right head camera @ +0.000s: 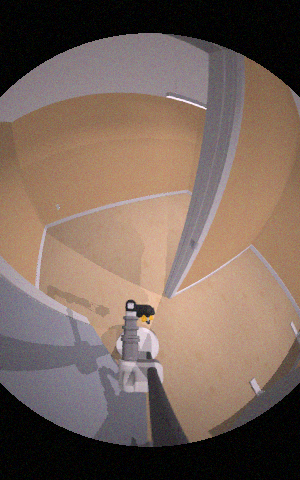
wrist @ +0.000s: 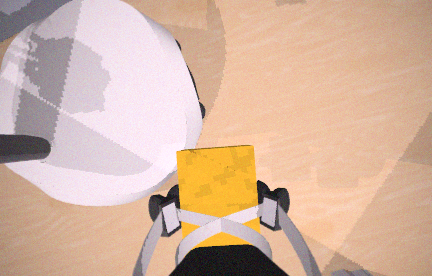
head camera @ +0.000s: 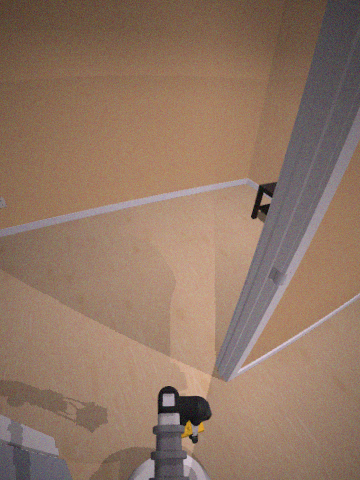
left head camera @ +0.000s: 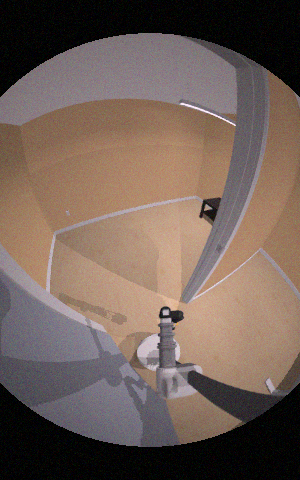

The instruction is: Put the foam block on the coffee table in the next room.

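Seen in the pictures: gripper, fingertip midpoint: (right head camera: 146, 317) (wrist: 218, 198) (head camera: 190, 426); robot's base, origin of the base link: (right head camera: 138, 344) (wrist: 123, 112) (left head camera: 157, 351).
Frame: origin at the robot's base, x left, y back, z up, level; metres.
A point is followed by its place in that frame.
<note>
The yellow foam block (wrist: 217, 175) @(y -0.256, x -0.061, z 0.479 m) (head camera: 188, 430) @(y -0.242, x -0.075, z 0.479 m) (right head camera: 147, 318) is held between the two fingertips of my gripper (wrist: 218, 198) @(y -0.261, x -0.087, z 0.437 m), which is shut on it. In the wrist view the block stands out past the fingertips, above the floor and beside my white round base (wrist: 100, 100) @(y -0.023, x 0.006, z 0.187 m). In the head view the block is partly hidden by the dark wrist. A dark low table (head camera: 268, 190) @(y -2.296, x -1.100, z 0.421 m) (left head camera: 211, 203) @(y -2.253, x -1.167, z 0.422 m), partly hidden behind the grey door frame, stands near the far corner beyond the opening; I cannot tell whether it is the coffee table.
The grey door frame post (head camera: 265, 240) @(y -0.659, x -0.321, z 1.062 m) (left head camera: 240, 165) @(y -0.616, x -0.327, z 1.472 m) (right head camera: 212, 165) @(y -0.598, x -0.343, z 1.430 m) rises ahead, a little to the right of my arm. A wall with white skirting (head camera: 125, 204) @(y -2.604, x 0.549, z 0.029 m) runs behind it. A large grey surface (left head camera: 60, 350) @(y -0.007, x 0.412, z 1.038 m) (right head camera: 50, 350) @(y 0.058, x 0.364, z 0.943 m) lies close on the left. A white foot-like piece (left head camera: 270, 385) (right head camera: 256, 386) is at the lower right.
</note>
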